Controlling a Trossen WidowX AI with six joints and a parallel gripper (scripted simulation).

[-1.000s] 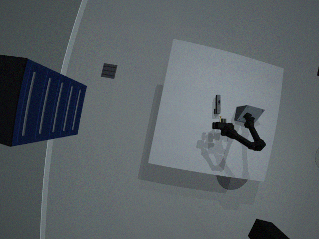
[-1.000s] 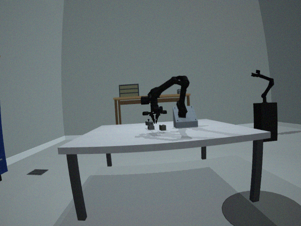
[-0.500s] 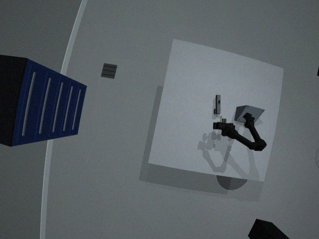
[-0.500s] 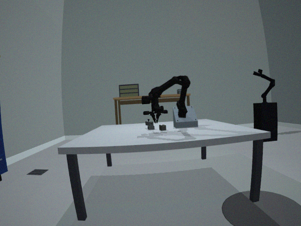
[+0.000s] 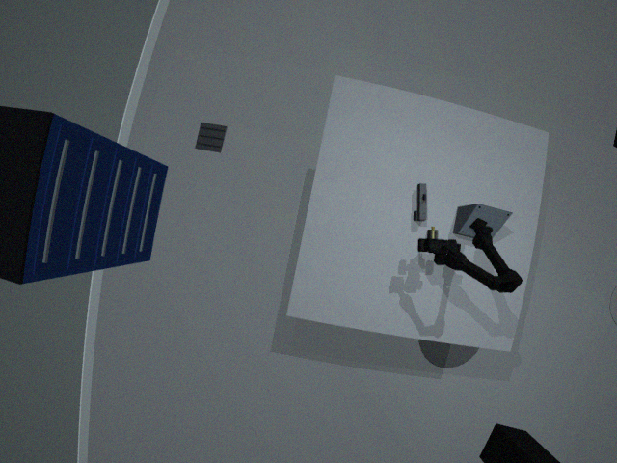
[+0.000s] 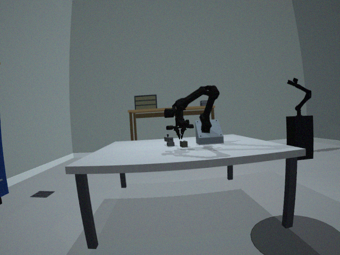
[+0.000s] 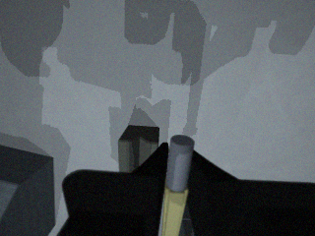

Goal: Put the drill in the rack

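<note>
My gripper tip is 40 mm to the left of the drill, 30 mm below it and 10 mm short of it. Round my gripper tip: rack (50 mm to the right, 40 mm below, 20 mm behind).
</note>
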